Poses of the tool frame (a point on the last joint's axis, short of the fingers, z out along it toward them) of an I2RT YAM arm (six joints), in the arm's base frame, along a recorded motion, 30 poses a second.
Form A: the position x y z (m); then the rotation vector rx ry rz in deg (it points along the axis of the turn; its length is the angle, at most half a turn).
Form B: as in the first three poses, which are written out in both.
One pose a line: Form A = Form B
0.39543 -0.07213 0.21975 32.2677 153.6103 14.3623 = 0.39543 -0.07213 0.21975 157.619 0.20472 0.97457 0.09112
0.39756 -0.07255 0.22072 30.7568 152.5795 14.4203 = 0.39756 -0.07255 0.22072 156.315 0.19676 0.97610 0.09225
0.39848 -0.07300 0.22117 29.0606 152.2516 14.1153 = 0.39848 -0.07300 0.22117 155.642 0.18671 0.97822 0.09069
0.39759 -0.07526 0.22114 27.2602 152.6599 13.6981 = 0.39759 -0.07526 0.22114 155.679 0.17511 0.98061 0.08799
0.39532 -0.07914 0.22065 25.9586 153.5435 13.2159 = 0.39532 -0.07914 0.22065 156.282 0.16610 0.98248 0.08456
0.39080 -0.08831 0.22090 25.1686 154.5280 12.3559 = 0.39080 -0.08831 0.22090 157.051 0.16026 0.98393 0.07867
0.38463 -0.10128 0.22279 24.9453 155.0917 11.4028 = 0.38463 -0.10128 0.22279 157.498 0.15838 0.98472 0.07240
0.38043 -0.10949 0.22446 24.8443 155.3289 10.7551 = 0.38043 -0.10949 0.22446 157.670 0.15757 0.98515 0.06821
